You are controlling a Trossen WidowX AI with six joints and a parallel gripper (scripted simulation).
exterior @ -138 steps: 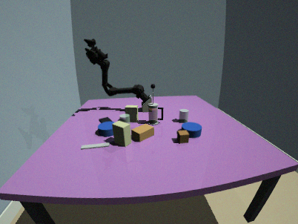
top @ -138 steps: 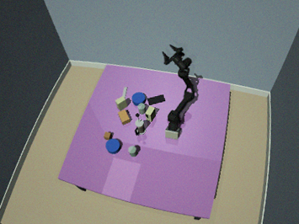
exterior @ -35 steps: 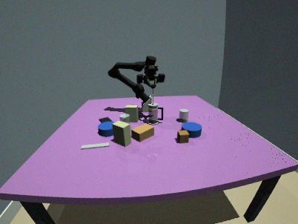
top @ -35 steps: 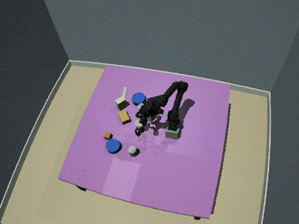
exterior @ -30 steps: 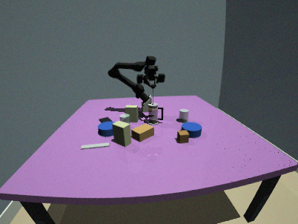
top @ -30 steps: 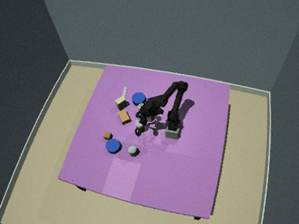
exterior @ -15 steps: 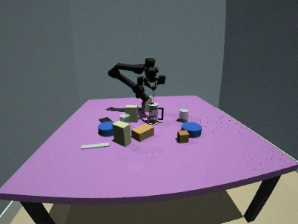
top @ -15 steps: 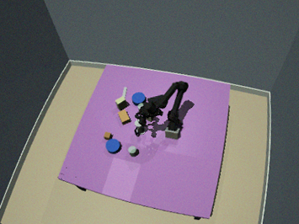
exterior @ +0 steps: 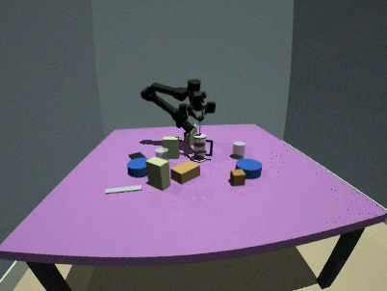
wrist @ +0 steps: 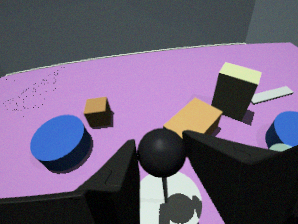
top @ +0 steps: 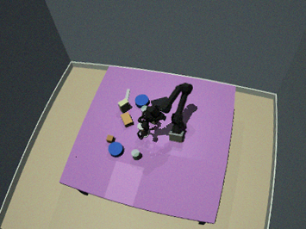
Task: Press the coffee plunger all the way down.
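Right now my gripper tip is 11 cm above the coffee press, 1 cm to the right of it and 1 cm past it. From my gripper tip the other things lie so: flat white strip (35 cm to the right, 24 cm ahead, 22 cm below); then small brown cube (24 cm ahead, 20 cm below, 12 cm to the left); then orange box (20 cm below, 16 cm ahead, 9 cm to the right).
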